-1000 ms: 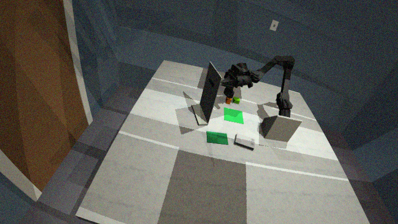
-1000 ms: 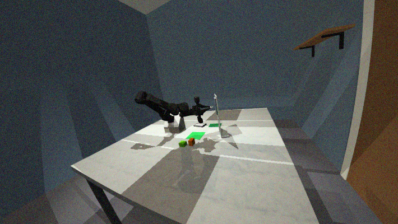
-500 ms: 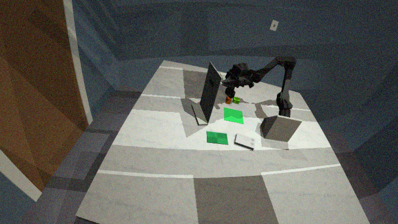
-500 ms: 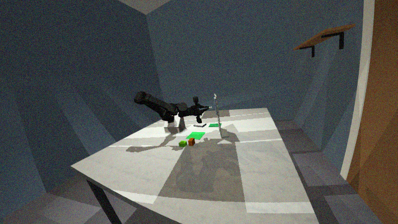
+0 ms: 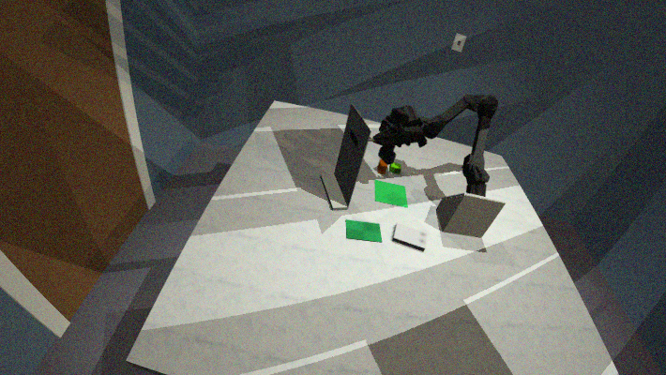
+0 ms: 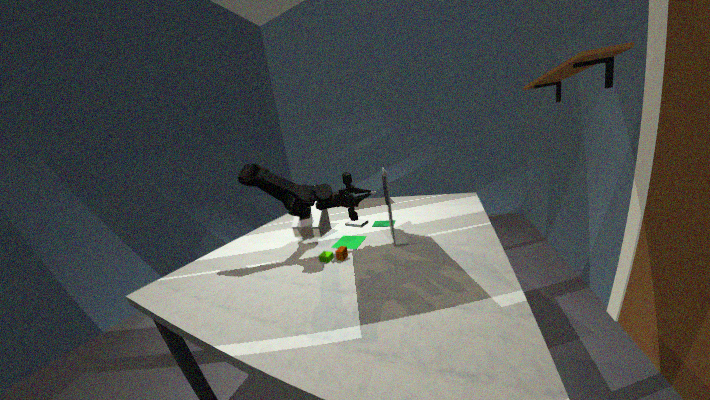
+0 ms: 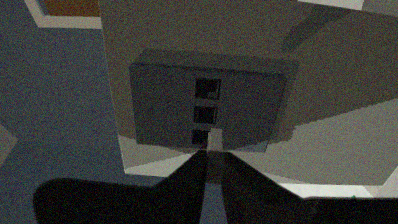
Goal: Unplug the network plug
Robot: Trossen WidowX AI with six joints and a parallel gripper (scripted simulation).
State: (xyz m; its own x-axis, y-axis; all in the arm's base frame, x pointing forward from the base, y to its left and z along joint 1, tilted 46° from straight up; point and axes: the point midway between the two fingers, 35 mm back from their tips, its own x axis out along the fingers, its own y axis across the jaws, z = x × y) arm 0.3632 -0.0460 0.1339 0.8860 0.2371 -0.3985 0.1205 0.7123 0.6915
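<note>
Now: the bright green square 13 cm behind my gripper tip, 1 cm to the right of it and 21 cm below it. Round my gripper tip: network plug right at my gripper tip; then socket panel 7 cm ahead, 2 cm to the left, 8 cm below.
</note>
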